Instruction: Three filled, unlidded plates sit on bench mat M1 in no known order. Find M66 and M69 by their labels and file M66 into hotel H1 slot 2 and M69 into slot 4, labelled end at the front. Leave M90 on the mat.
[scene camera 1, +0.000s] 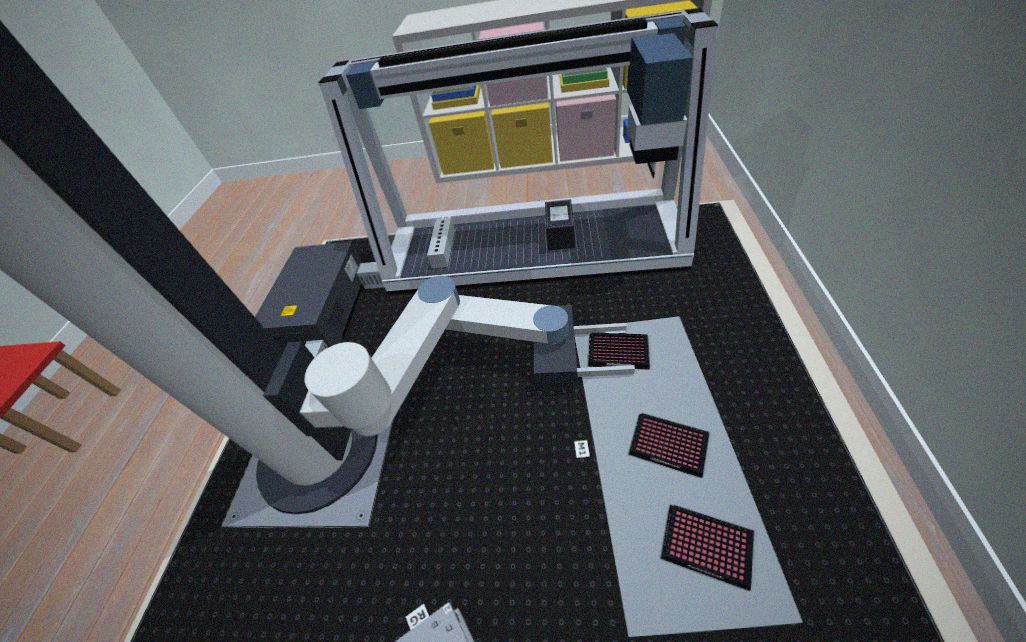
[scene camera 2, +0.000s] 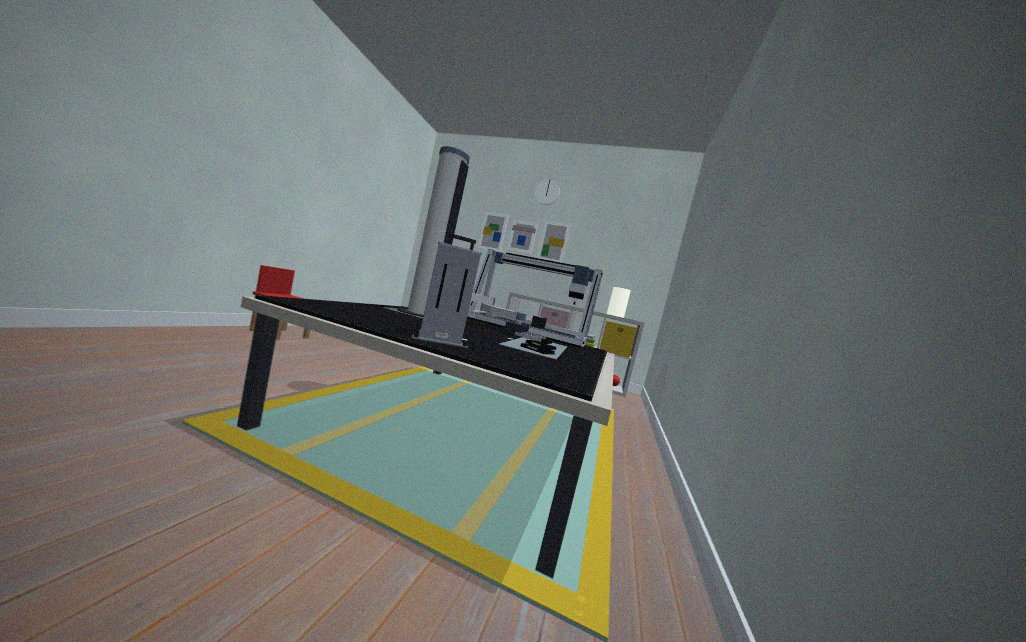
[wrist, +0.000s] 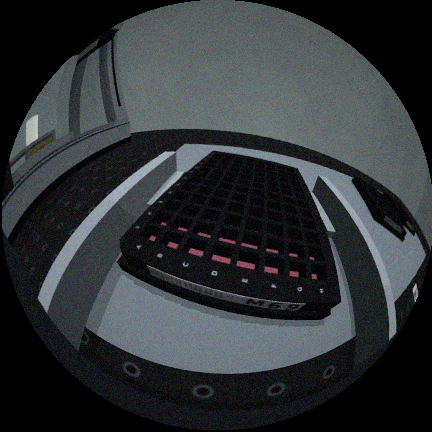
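Note:
Plate M69, black with pink wells, lies flat at the far end of grey mat M1. Its label M69 faces the wrist camera. My gripper is shut on M69, with one pad against each long side. A middle plate and a near plate lie on the mat, slightly turned; their labels are too small to read here. Part of another plate shows at the right of the wrist view. I cannot read a hotel H1 label in any view.
A gantry frame stands behind the arm, with a dark box at its left. A tall grey slotted tower stands near the table front. A grey part beside an RG tag is at the near edge.

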